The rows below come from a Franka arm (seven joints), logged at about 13 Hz.
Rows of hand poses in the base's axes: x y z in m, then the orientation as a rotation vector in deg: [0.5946, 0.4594, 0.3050, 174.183, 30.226, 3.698]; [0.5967, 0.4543, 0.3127, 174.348, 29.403, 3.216]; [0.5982, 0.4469, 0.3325, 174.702, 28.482, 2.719]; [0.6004, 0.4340, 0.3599, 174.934, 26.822, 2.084]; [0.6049, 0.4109, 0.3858, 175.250, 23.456, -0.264]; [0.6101, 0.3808, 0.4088, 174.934, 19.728, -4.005]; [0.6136, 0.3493, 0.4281, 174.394, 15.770, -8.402]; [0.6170, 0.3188, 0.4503, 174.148, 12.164, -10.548]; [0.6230, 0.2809, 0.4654, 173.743, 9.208, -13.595]
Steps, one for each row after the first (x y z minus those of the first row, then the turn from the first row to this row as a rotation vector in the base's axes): [0.0021, -0.0051, 0.0077, -0.025, 0.297, -0.552]; [0.0036, -0.0125, 0.0275, 0.123, 0.634, -1.182]; [0.0058, -0.0254, 0.0549, 0.041, 1.006, -2.278]; [0.0103, -0.0485, 0.0808, -0.339, 2.419, -4.510]; [0.0155, -0.0786, 0.1038, -1.413, 4.635, -6.967]; [0.0190, -0.1101, 0.1231, -2.622, 7.282, -9.589]; [0.0224, -0.1406, 0.1453, -3.227, 8.554, -11.970]; [0.0284, -0.1785, 0.1604, -3.905, 10.435, -13.942]
